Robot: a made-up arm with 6 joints. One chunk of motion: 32 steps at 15 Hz.
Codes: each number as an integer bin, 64 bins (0 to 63) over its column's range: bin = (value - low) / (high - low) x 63, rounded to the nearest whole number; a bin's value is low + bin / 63 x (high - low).
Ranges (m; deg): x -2..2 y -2..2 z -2..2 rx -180..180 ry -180..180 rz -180..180
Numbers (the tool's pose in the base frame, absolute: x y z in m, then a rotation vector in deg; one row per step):
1: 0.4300 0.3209 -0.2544 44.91 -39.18 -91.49
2: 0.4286 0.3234 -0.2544 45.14 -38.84 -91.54
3: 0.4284 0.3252 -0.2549 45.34 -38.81 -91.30
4: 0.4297 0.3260 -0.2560 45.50 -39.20 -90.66
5: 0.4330 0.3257 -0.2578 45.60 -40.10 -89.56
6: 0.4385 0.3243 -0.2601 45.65 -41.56 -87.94
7: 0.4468 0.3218 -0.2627 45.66 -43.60 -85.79
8: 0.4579 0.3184 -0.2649 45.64 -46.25 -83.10
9: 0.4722 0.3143 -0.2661 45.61 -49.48 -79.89
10: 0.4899 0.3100 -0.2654 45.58 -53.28 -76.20
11: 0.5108 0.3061 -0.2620 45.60 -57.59 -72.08
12: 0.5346 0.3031 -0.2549 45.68 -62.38 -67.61
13: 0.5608 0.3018 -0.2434 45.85 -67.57 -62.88
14: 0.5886 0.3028 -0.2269 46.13 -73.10 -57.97
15: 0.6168 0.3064 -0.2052 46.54 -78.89 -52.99
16: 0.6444 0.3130 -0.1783 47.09 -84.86 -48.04
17: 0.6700 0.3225 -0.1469 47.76 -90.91 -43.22
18: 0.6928 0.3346 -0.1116 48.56 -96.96 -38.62
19: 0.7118 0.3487 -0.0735 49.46 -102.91 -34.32
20: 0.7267 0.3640 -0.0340 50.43 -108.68 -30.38
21: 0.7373 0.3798 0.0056 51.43 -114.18 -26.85
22: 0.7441 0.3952 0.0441 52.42 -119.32 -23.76
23: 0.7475 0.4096 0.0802 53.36 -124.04 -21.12
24: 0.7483 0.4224 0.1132 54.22 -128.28 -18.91
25: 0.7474 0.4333 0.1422 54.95 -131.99 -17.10
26: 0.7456 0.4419 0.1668 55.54 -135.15 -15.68
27: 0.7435 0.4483 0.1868 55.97 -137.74 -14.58
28: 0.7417 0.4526 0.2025 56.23 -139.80 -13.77
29: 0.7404 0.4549 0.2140 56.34 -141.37 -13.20
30: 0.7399 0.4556 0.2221 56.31 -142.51 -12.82
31: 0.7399 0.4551 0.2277 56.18 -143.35 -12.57
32: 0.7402 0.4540 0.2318 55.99 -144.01 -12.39
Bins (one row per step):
1: 38 37 27 39 25 15
2: 38 37 27 39 25 15
3: 38 37 27 39 25 16
4: 38 37 27 39 25 16
5: 38 37 27 39 24 16
6: 38 37 27 39 24 16
7: 39 37 27 39 24 16
8: 39 37 27 39 23 17
9: 39 36 27 39 23 18
10: 39 36 27 39 22 18
11: 40 36 27 39 21 19
12: 40 36 27 39 21 20
13: 40 36 28 40 20 20
14: 41 36 28 40 19 21
15: 41 36 28 40 18 22
16: 42 36 29 40 17 23
17: 42 37 29 40 16 24
18: 42 37 30 40 15 25
19: 43 37 30 40 13 25
20: 43 37 31 40 12 26
21: 43 37 32 41 12 27
22: 43 38 32 41 11 27
23: 43 38 33 41 10 28
24: 43 38 33 41 9 28
25: 43 38 34 41 8 29
26: 43 38 34 41 8 29
27: 43 39 34 41 7 29
28: 43 39 35 41 7 29
29: 43 39 35 41 7 29
30: 43 39 35 41 7 29
31: 43 39 35 41 6 29
32: 43 39 35 41 6 29

